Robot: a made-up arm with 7 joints. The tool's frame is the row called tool.
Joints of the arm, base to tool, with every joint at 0 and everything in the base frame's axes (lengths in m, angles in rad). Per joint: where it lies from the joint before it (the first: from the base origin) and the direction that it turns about. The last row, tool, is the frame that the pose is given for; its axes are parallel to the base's.
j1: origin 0 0.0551 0 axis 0 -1 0
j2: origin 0 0.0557 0 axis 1 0 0
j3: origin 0 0 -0.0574 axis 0 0 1
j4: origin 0 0 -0.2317 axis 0 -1 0
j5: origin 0 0 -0.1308 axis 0 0 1
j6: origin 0 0 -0.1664 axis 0 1 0
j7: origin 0 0 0 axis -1 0 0
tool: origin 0 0 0
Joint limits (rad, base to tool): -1.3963..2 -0.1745..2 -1.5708..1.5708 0..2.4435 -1.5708..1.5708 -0.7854..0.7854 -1.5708..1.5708
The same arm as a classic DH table. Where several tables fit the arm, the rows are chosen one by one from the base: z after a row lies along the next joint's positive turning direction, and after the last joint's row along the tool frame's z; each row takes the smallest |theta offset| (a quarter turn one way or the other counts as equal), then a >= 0, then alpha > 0; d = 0 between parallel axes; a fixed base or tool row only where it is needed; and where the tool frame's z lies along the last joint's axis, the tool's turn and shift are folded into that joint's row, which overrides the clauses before.
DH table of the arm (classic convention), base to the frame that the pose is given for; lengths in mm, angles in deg. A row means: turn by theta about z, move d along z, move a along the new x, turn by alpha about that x. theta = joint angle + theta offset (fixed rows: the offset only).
base (fixed): a 0  alpha 90  d 0  theta_offset 0
j1: a 0  alpha 90  d -110.8  theta_offset 90
j2: a 0  alpha 90  d 0  theta_offset 90
j3: a 0  alpha 90  d -289.1  theta_offset 90
j4: a 0  alpha -90  d 0  theta_offset 0
j5: a 0  alpha -90  d -297.2  theta_offset 0
j6: a 0  alpha 90  d 0  theta_offset -90
j7: a 0  alpha 90  d 0  theta_offset 90
tool (fixed): a 0  alpha 0  d 0  theta_offset -90
Joint limits (deg, base to tool): -80..114.59 -10..114.59 -90..90 0..140 -90..90 -45..45 -90..90

